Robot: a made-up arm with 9 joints.
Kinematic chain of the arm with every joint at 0, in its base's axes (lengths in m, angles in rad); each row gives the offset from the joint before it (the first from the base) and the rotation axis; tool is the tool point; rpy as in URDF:
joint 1: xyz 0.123 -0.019 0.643 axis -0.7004 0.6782 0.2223
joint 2: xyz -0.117 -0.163 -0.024 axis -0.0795 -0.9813 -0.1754
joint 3: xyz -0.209 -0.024 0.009 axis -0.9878 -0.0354 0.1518
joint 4: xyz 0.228 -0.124 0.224 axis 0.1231 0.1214 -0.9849
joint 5: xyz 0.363 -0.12 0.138 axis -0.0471 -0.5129 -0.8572
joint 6: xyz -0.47 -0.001 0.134 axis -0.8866 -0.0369 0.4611
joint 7: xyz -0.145 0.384 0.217 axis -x
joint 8: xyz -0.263 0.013 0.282 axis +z
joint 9: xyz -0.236 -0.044 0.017 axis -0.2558 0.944 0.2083
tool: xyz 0.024 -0.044 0.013 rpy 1.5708 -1.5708 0
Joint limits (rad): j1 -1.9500..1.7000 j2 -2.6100..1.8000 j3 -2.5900..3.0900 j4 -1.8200..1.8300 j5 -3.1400..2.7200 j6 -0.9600..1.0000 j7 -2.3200..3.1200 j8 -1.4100..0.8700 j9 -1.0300..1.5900
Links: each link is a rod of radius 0.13 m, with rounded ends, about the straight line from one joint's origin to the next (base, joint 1, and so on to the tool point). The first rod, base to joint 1, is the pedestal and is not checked.
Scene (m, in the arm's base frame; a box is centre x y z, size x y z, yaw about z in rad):
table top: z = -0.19
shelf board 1: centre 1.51 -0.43 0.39 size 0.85 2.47 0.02 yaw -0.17
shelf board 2: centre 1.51 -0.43 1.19 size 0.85 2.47 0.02 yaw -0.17
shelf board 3: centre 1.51 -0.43 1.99 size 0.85 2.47 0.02 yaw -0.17
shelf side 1: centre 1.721 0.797 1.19 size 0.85 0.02 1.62 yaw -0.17
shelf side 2: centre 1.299 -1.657 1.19 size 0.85 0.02 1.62 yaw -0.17
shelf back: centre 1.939 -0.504 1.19 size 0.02 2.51 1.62 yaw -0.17
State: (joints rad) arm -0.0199 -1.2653 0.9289 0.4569 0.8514 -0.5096 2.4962 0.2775 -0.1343
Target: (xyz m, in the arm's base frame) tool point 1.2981 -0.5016 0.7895
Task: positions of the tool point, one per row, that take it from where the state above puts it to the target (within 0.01 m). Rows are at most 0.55 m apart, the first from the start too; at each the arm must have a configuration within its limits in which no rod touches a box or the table.
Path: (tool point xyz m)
1: -0.0034 0.9843 0.5627
2: 0.2097 0.9690 0.8334
3: 0.3501 0.8300 1.1373
4: 0.3934 0.5751 1.4157
5: 0.7211 0.6526 1.1456
6: 1.0648 0.4574 0.9150
7: 1.2908 0.0338 0.7914
8: 1.2981 -0.5015 0.7896

